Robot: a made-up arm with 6 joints. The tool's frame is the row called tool.
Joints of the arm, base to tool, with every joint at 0 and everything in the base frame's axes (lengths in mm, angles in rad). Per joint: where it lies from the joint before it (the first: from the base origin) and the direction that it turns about. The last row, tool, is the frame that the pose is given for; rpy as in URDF.
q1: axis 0 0 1 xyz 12 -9 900
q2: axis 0 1 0 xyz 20 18 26
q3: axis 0 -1 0 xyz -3 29 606
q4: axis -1 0 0 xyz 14 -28 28
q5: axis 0 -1 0 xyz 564 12 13
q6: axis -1 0 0 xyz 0 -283 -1
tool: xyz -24 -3 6 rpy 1.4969 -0.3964 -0.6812
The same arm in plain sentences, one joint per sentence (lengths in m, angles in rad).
The arm has six revolute joints in a row. What follows holds with every joint at zero, and every direction is one of the base frame's.
The first joint is mounted 0.012 m along +x and 0.009 m along -y and 0.9 m along +z from the base frame's origin and rotates about +z.
The second joint is mounted 0.02 m along +x and 0.018 m along +y and 0.026 m along +z from the first joint and rotates about +y.
The third joint is mounted 0.003 m along -x and 0.029 m along +y and 0.606 m along +z from the second joint and rotates about -y.
The fourth joint is mounted 0.014 m along +x and 0.028 m along -y and 0.028 m along +z from the third joint and rotates about -x.
The fifth joint is mounted 0.564 m along +x and 0.012 m along +y and 0.013 m along +z from the fourth joint and rotates about -y.
The sixth joint is mounted 0.283 m along -y and 0.001 m along -z from the fifth joint and rotates about -x.
The tool frame, which is the frame that the pose is given for, is mounted 0.024 m along -x and 0.003 m along -y and 0.006 m along +z from the sixth joint; its axes are the base frame's turned by roll 1.4969, pitch -0.3964 and yaw -0.6812 rad (as in URDF: about the fixed x, then y, then z).

